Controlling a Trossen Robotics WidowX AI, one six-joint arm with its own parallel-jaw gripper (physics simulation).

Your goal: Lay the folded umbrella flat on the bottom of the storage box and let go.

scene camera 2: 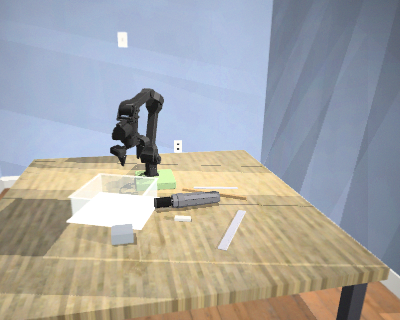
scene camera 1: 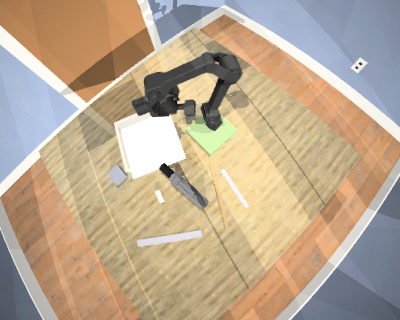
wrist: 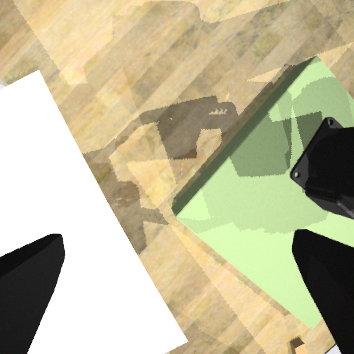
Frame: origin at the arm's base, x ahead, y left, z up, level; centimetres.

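Seen in the pictures: gripper, between the fingertips: (scene camera 2: 130, 162) (scene camera 1: 178, 115) (wrist: 179, 243); arm's base, origin of its link: (scene camera 2: 151, 174) (scene camera 1: 213, 123) (wrist: 331, 166).
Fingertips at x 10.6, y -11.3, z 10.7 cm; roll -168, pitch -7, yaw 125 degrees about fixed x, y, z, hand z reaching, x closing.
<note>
Pixels of each thing's top centre, then the offset from my fingertips to it.
- folded umbrella, centre of its top: (scene camera 2: 187, 193) (scene camera 1: 182, 184) dx +21.9, dy +19.9, dz -8.3 cm
- storage box, centre of its top: (scene camera 2: 116, 186) (scene camera 1: 144, 135) dx +16.5, dy -8.0, dz -4.3 cm
- grey block, centre of its top: (scene camera 2: 122, 229) (scene camera 1: 116, 174) dx +39.6, dy -9.0, dz -10.4 cm
- small white piece, centre of its top: (scene camera 2: 182, 217) (scene camera 1: 159, 196) dx +33.2, dy +14.4, dz -12.8 cm
- lilac strip, centre of its top: (scene camera 2: 233, 227) (scene camera 1: 168, 238) dx +44.7, dy +30.3, dz -13.8 cm
- white strip, centre of its top: (scene camera 1: 234, 187) (scene camera 2: 215, 187) dx +7.7, dy +38.4, dz -13.8 cm
- orange stick, centre of its top: (scene camera 2: 213, 192) (scene camera 1: 218, 194) dx +14.6, dy +34.6, dz -12.8 cm
The folded umbrella (scene camera 1: 187, 191) (scene camera 2: 195, 199), grey with a black handle, lies on the table outside the storage box, its handle end close to a box corner. The storage box (scene camera 1: 121, 142) (scene camera 2: 110, 210) (wrist: 60, 175) has a white bottom and pale, see-through walls; no umbrella shows inside it. My gripper (scene camera 1: 167, 107) (scene camera 2: 131, 151) (wrist: 179, 243) is open and empty. It hangs above the table near the box's arm-side edge, fingers pointing down, apart from the umbrella. The umbrella does not show in the wrist view.
The arm's base stands on a green slab (scene camera 1: 210, 142) (scene camera 2: 167, 180) (wrist: 240, 220) beside the box. A grey block (scene camera 1: 118, 175) (scene camera 2: 122, 234), a small white piece (scene camera 1: 159, 196) (scene camera 2: 183, 218), a lilac strip (scene camera 1: 170, 238) (scene camera 2: 232, 230), a white strip (scene camera 1: 234, 188) and an orange stick (scene camera 1: 217, 195) lie around the umbrella.
</note>
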